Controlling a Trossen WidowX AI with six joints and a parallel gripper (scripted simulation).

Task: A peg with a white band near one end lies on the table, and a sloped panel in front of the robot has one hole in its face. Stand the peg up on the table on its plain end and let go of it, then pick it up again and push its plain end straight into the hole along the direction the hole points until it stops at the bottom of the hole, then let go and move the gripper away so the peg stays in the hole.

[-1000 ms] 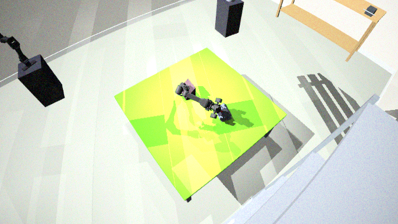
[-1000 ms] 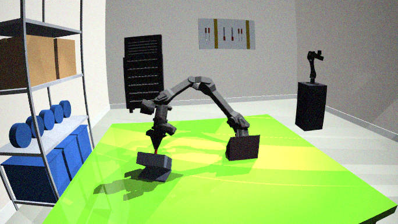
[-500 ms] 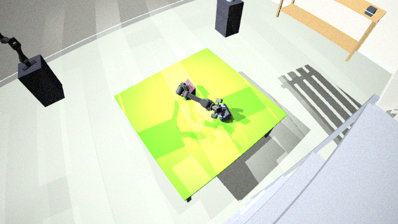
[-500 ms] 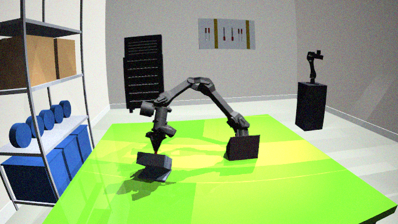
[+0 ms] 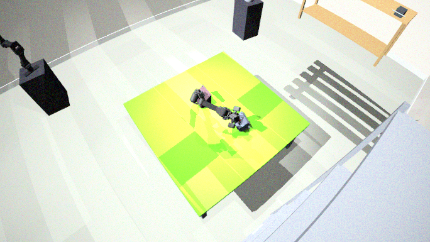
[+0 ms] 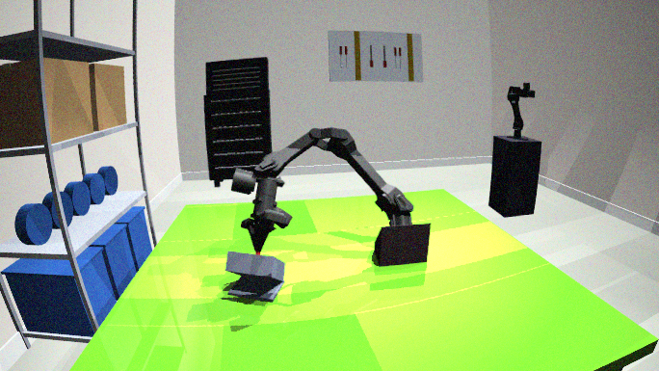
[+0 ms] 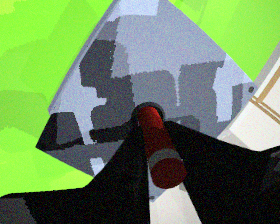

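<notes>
Right now the red peg is 10 mm to the right of my gripper tip and 10 mm above it. Round my gripper tip: grey sloped panel (10 mm ahead, 20 mm to the left, 40 mm below).
</notes>
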